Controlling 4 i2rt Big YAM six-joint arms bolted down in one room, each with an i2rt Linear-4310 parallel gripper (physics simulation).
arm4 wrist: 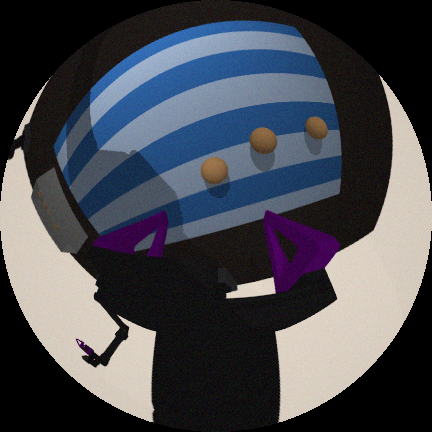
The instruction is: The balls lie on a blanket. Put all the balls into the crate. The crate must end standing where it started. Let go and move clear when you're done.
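Three orange-brown balls [214, 170] [263, 140] [317, 128] lie apart in a slanting row on the blue and white striped blanket [215, 95]. A grey box-like thing [59, 212], seemingly the crate, stands at the blanket's left edge. A row of small orange-brown spots shows on it; its inside cannot be made out. My arm4 gripper [216, 213] is open, its purple fingers wide apart with no ball between them. In this view it shows below the three balls. Another arm's small purple gripper [84, 346] shows at the lower left; which arm it is and its opening cannot be told.
The blanket lies on a dark table [367, 150]. The other arm [117, 340] stands out past the table at the lower left. Part of a further dark arm-like shape [25, 139] shows at the left edge. A shadow falls across the blanket's left part.
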